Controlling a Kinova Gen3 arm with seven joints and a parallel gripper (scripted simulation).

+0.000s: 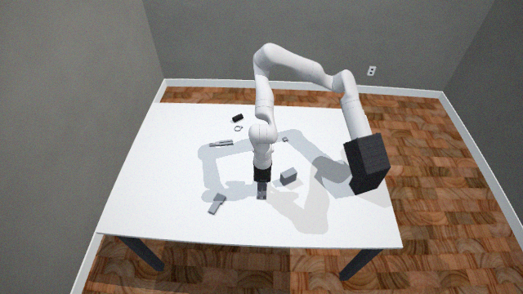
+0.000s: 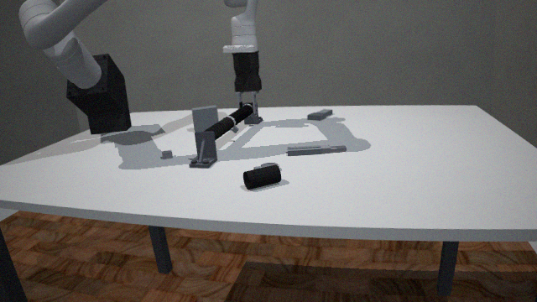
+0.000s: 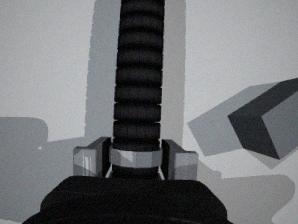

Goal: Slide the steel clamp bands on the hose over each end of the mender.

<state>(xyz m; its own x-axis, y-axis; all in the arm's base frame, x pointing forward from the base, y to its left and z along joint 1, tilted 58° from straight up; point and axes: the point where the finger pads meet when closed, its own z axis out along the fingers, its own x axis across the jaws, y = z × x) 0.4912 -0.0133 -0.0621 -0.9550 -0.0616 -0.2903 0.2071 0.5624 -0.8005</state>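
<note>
Now: hand 130 mm past the grey block, 20 mm above it and 10 mm to the left of it. Also, from my hand: short black hose piece: 470 mm to the right, 60 mm ahead, 40 mm below; flat grey piece: 220 mm ahead, 70 mm to the left, 50 mm below; small grey piece: 270 mm to the right, 170 mm behind, 50 mm below.
</note>
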